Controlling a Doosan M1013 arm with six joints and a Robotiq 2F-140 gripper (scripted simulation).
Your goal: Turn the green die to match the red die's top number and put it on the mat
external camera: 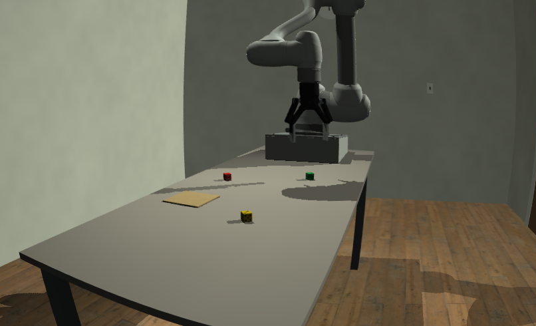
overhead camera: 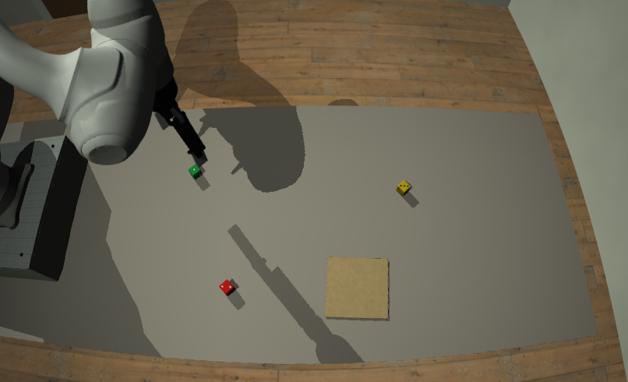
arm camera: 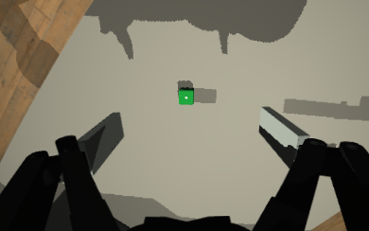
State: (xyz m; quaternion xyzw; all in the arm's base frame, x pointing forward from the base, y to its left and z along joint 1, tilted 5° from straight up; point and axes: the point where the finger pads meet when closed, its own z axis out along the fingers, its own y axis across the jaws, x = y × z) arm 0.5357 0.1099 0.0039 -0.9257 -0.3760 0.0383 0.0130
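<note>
My gripper is now 1 cm past the green die and 15 cm above it. The rest, counted from my hand: tan mat (39 cm ahead, 30 cm to the right, 16 cm below); red die (10 cm ahead, 30 cm to the right, 15 cm below); yellow die (52 cm ahead, 6 cm to the right, 15 cm below).
</note>
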